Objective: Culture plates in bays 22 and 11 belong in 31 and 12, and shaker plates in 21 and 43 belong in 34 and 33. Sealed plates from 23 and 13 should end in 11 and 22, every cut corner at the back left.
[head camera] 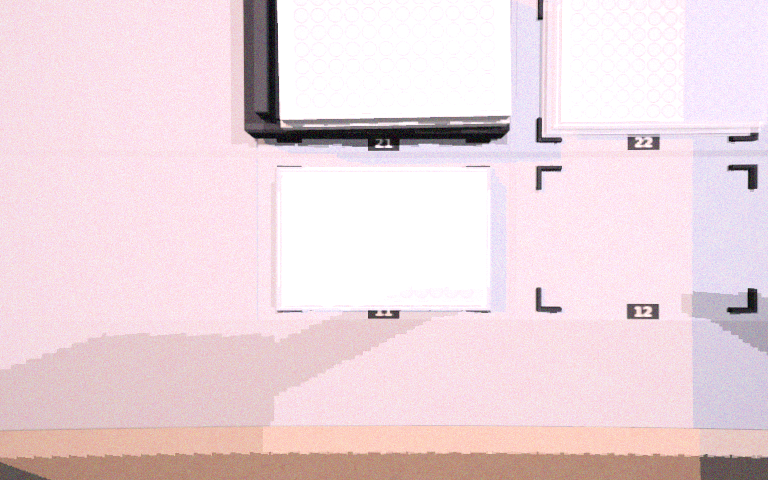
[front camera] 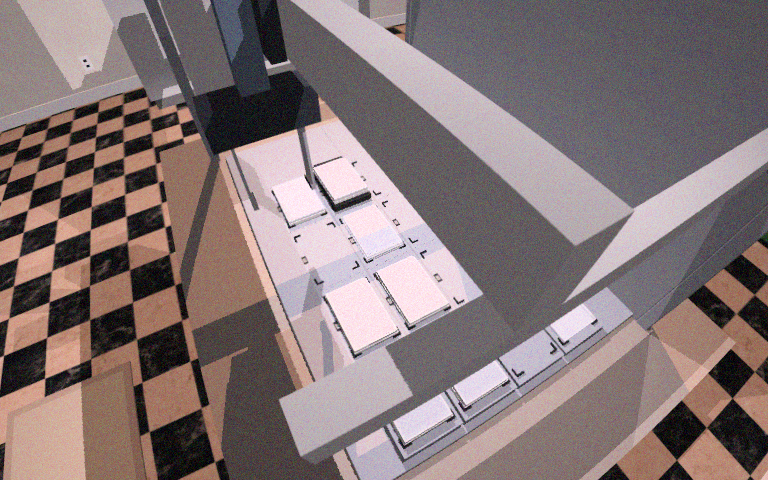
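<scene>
My gripper is open, with one jaw on each side of the white plate in bay 11; jaw height is hard to judge. Bay 21 holds a white plate on a black shaker. A clear-rimmed plate sits in bay 22. Bay 12 holds no plate. White plates stand in bay 13 and bay 23. Bay 34 shows no plate. Bays 31, 33 and 43 are hidden by the beam. The cut corners cannot be made out.
A thick grey beam crosses the front view and hides the deck's back part. More white plates stand along the right end of the deck. The deck's front edge shows low in the head view.
</scene>
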